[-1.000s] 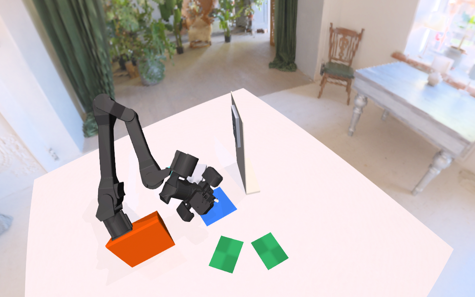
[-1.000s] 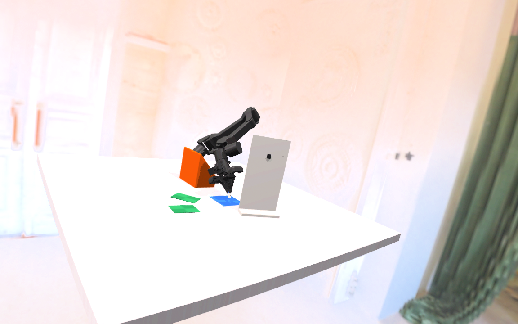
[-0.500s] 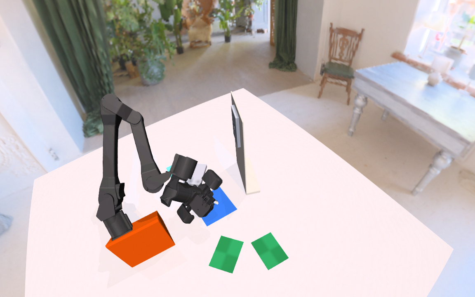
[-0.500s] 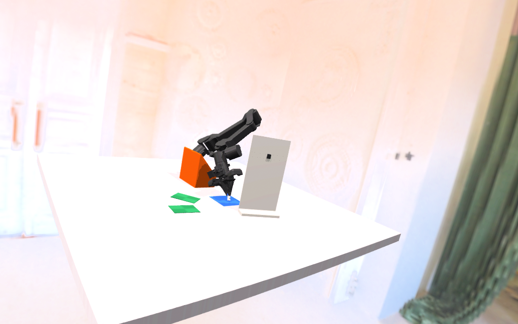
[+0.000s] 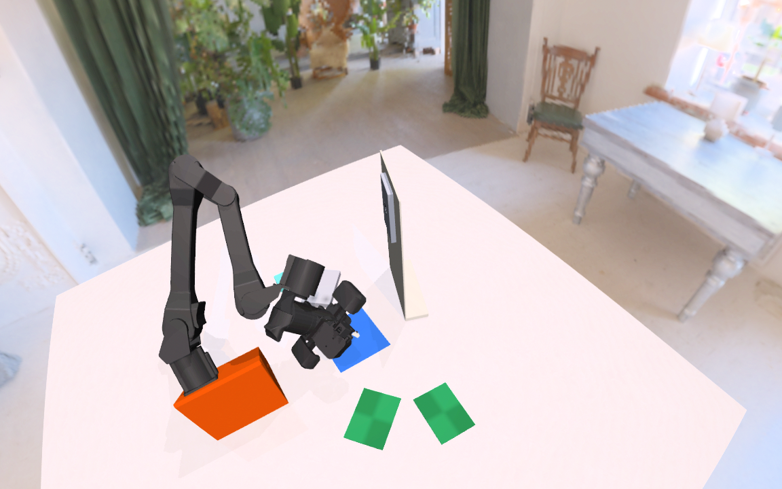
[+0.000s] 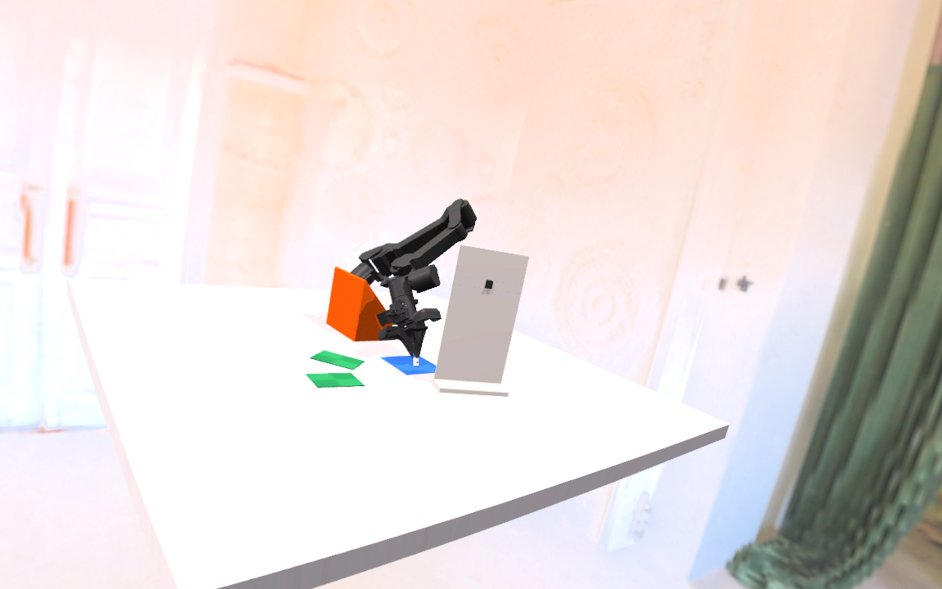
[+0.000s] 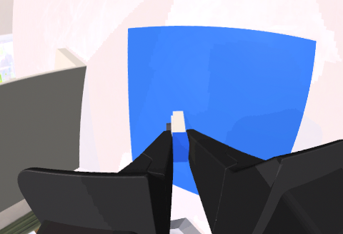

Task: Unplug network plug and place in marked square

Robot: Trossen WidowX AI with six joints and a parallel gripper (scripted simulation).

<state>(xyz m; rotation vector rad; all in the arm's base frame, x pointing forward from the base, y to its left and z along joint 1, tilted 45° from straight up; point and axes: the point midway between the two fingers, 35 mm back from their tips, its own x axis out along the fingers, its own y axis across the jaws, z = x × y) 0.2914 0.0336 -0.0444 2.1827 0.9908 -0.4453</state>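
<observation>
My gripper tip is now right at the network plug. Also, from my gripper tip: blue marked square: 2 cm below, 1 cm behind; grey slab: 16 cm to the left, 2 cm ahead, 1 cm below; thin pale tab: 1 cm ahead.
</observation>
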